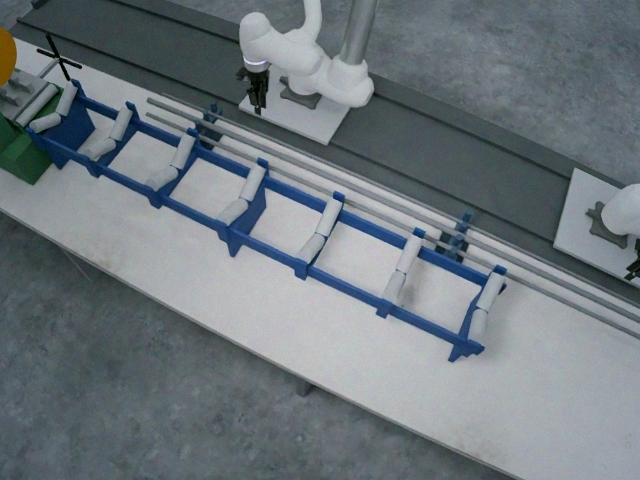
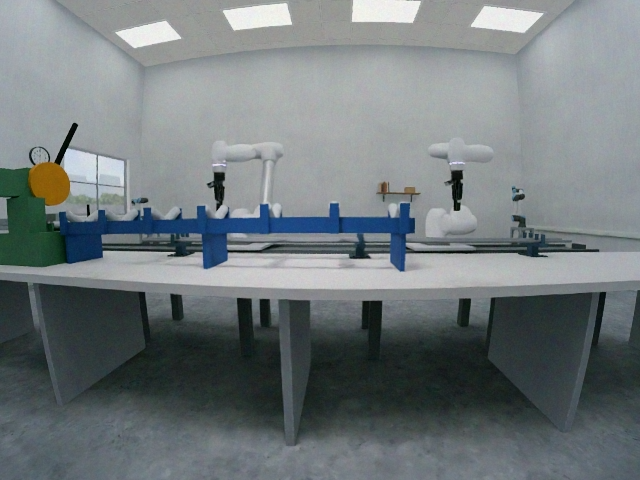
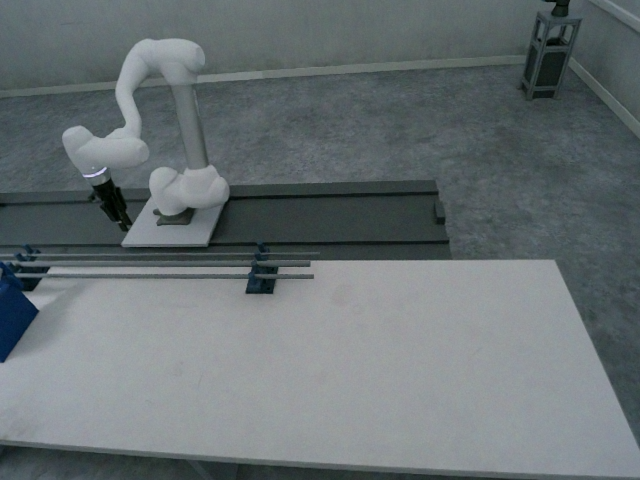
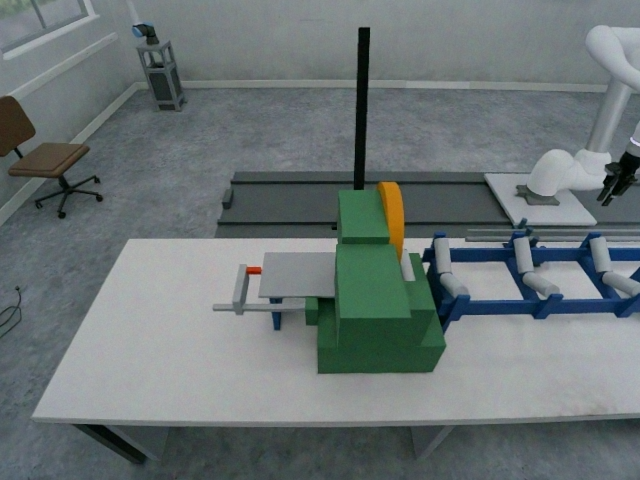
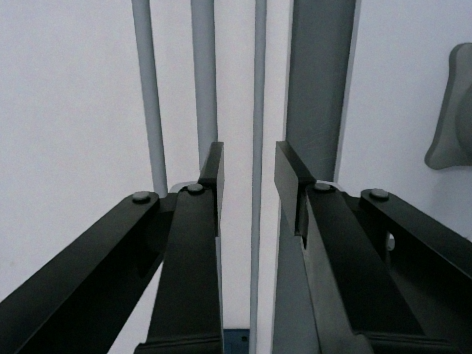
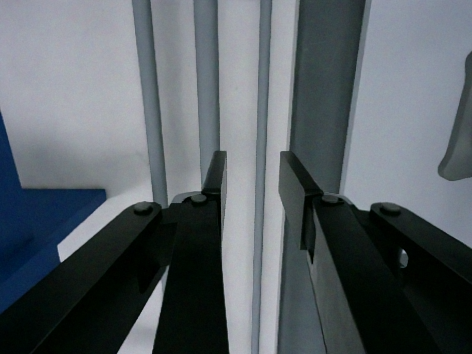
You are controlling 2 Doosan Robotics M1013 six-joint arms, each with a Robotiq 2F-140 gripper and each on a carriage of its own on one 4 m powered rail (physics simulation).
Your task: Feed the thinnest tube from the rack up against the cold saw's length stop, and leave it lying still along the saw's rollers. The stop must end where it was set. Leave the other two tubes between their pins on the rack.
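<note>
The thinnest tube (image 3: 302,253) (image 5: 258,125) (image 6: 263,125) lies at the back of the rack (image 3: 260,288). The thickest tube (image 3: 155,263) (image 5: 204,75) (image 6: 207,75) and the middle-sized tube (image 3: 155,275) (image 5: 149,90) (image 6: 149,100) lie in front of it. My left gripper (image 5: 249,161) (image 3: 124,226) (image 2: 456,207) and right gripper (image 6: 253,175) (image 1: 257,109) (image 2: 219,204) point down above the rack. Both are part open and empty, with the thinnest tube running below and between their fingertips. The length stop (image 4: 240,289) has a red tip (image 4: 253,270), left of the green saw (image 4: 372,279).
A blue roller frame (image 1: 191,212) with paired grey rollers (image 1: 120,121) (image 4: 523,254) stands in front of the rack, running to the saw. Its upright tabs rise close to the tubes. The saw has an orange guard (image 4: 393,217) and a tall black lever (image 4: 361,103). The rail (image 3: 330,219) runs behind the bench.
</note>
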